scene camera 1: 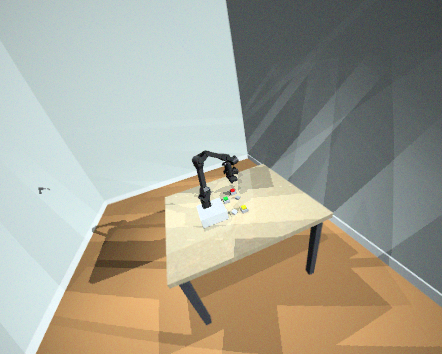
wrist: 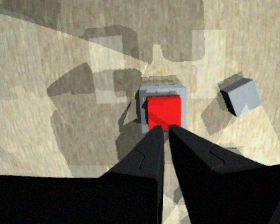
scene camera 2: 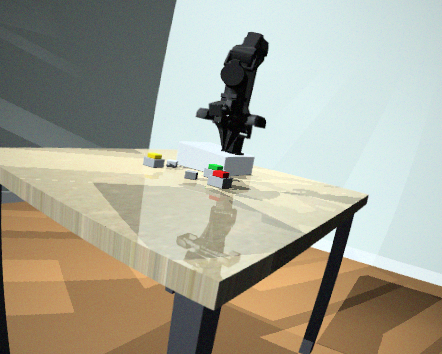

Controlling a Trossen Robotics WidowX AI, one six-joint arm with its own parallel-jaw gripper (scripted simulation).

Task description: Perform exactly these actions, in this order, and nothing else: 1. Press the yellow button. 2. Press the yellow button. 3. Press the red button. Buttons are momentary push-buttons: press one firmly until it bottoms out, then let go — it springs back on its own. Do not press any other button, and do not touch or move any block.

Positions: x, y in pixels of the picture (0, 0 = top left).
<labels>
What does my gripper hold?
Nothing.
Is my gripper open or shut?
Shut.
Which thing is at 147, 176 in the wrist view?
My gripper.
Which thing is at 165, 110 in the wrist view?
A red button.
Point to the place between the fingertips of my gripper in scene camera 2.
224, 149
</labels>
